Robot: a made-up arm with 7 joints. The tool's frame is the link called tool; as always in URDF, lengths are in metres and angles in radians. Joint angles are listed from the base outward. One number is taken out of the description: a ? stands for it. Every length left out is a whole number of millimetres.
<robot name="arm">
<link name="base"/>
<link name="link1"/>
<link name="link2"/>
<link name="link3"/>
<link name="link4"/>
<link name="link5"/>
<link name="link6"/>
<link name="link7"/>
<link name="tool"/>
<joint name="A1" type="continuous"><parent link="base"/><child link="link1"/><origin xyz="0.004 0.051 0.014" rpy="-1.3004 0.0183 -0.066"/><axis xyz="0 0 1"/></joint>
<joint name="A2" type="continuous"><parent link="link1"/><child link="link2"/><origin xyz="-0.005 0.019 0" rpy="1.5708 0 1.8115"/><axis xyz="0 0 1"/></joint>
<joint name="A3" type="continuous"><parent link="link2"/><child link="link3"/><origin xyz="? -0.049 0" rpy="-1.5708 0 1.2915"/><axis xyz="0 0 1"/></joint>
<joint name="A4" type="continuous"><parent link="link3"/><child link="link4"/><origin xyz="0.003 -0.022 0" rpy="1.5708 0 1.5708"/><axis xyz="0 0 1"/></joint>
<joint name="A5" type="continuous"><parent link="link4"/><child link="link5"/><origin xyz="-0.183 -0.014 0" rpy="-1.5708 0 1.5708"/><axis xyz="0 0 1"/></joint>
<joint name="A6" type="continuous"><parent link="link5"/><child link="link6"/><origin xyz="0 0 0" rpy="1.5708 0 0"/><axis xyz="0 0 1"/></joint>
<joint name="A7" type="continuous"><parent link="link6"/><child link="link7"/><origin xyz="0 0.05 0" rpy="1.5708 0 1.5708"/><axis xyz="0 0 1"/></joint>
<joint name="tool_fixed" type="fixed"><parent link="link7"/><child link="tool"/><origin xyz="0 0 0" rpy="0 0 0"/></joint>
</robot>
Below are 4 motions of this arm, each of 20 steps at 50 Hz.
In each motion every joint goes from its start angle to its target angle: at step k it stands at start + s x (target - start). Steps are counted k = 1, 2, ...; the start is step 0. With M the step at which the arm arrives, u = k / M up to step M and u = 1 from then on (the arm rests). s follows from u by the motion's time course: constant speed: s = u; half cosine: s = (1 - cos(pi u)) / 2; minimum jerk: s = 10 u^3 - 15 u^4 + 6 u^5.
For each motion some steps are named. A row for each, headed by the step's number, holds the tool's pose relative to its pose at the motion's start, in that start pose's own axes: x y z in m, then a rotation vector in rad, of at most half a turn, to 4 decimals.
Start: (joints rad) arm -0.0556 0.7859 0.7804 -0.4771 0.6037 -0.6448 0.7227
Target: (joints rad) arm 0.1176 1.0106 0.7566 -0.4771 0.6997 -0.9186 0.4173
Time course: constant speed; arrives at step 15
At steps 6, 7, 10, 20:
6: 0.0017 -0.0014 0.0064 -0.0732 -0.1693 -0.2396
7: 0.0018 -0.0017 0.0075 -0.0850 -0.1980 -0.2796
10: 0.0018 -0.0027 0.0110 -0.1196 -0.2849 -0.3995
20: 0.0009 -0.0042 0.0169 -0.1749 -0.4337 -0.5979

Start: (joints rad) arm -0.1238 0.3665 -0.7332 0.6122 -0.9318 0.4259 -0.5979
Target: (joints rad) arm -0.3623 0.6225 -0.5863 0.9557 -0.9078 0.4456 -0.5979
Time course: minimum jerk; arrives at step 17
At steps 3, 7, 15, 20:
3: -0.0049 0.0045 0.0030 0.0011 -0.0019 0.0215
7: -0.0427 0.0329 0.0254 0.0047 -0.0243 0.1729
15: -0.1390 0.0714 0.0739 -0.0142 -0.1263 0.4836
20: -0.1412 0.0719 0.0748 -0.0150 -0.1292 0.4897

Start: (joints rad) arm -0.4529 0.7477 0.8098 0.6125 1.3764 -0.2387 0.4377
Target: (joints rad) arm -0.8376 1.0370 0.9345 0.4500 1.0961 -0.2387 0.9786
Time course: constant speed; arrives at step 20
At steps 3, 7, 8, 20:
3: 0.0224 0.0249 -0.0032 -0.0377 0.0346 0.1919
7: 0.0475 0.0607 -0.0091 -0.0857 0.0843 0.4480
8: 0.0529 0.0700 -0.0109 -0.0973 0.0973 0.5121
20: 0.0888 0.1871 -0.0414 -0.2194 0.2756 1.2803

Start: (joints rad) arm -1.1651 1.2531 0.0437 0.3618 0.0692 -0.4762 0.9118
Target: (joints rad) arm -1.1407 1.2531 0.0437 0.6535 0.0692 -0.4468 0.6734
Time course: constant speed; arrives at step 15
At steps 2, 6, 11, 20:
2: -0.0037 0.0028 -0.0084 0.0337 0.0289 -0.0370
6: -0.0118 0.0092 -0.0248 0.0987 0.0895 -0.1108
11: -0.0229 0.0188 -0.0441 0.1751 0.1708 -0.2026
20: -0.0326 0.0277 -0.0585 0.2323 0.2400 -0.2753

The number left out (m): 0.19
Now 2 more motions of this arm.
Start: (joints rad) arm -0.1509 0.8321 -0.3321 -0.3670 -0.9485 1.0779 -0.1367
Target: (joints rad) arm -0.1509 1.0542 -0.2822 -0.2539 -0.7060 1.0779 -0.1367
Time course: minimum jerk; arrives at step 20
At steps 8, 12, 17, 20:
8: -0.0111 0.0207 -0.0038 0.0264 0.0462 0.1474
12: -0.0270 0.0433 -0.0070 0.0596 0.1006 0.3160
17: -0.0420 0.0602 -0.0087 0.0880 0.1451 0.4495
20: -0.0435 0.0617 -0.0088 0.0907 0.1492 0.4617

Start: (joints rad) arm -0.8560 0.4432 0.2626 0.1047 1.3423 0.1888 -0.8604
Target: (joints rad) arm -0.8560 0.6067 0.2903 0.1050 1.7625 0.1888 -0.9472
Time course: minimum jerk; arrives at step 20
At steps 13, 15, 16, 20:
13: -0.0106 0.0235 -0.0269 0.2412 0.3503 0.0523
15: -0.0129 0.0277 -0.0311 0.2794 0.4129 0.0611
16: -0.0137 0.0291 -0.0325 0.2924 0.4347 0.0641
20: -0.0147 0.0309 -0.0343 0.3087 0.4626 0.0680

